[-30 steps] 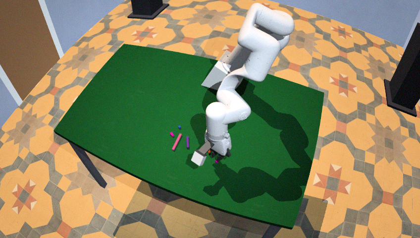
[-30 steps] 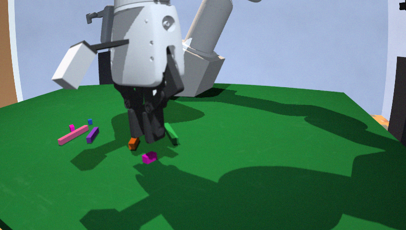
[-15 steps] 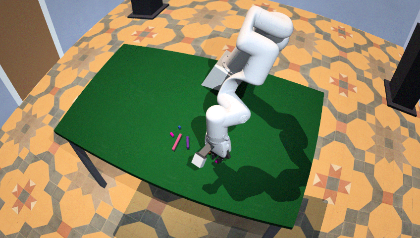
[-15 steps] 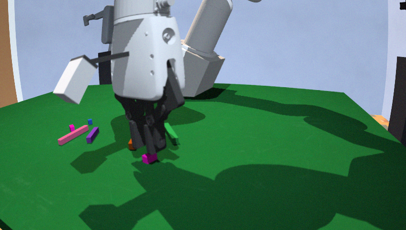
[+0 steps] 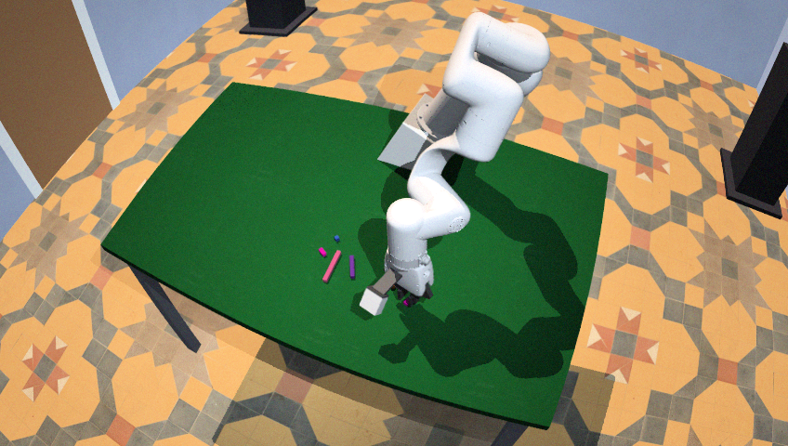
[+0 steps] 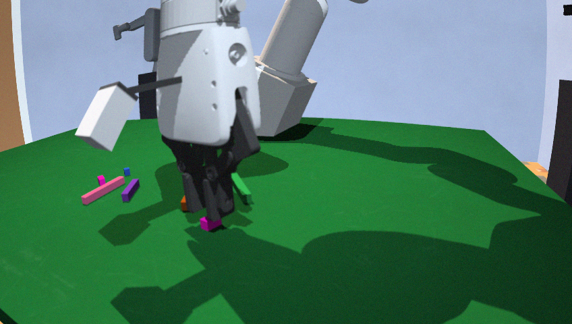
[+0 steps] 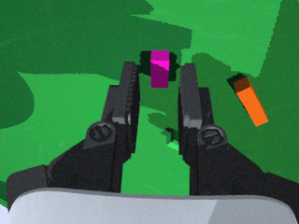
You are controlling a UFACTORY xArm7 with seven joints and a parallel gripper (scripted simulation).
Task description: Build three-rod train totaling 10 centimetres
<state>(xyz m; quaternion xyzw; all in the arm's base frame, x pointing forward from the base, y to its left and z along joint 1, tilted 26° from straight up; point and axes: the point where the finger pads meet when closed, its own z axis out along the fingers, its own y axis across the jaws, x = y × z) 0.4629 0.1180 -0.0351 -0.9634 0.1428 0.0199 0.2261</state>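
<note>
Now: the magenta rod 30 mm below my hand. From my hand the other things lie so: purple rod: 40 mm behind, 160 mm to the right, 30 mm below; then green rod: 100 mm behind, 10 mm to the right, 30 mm below; then orange rod: 40 mm behind, 50 mm to the right, 30 mm below.
</note>
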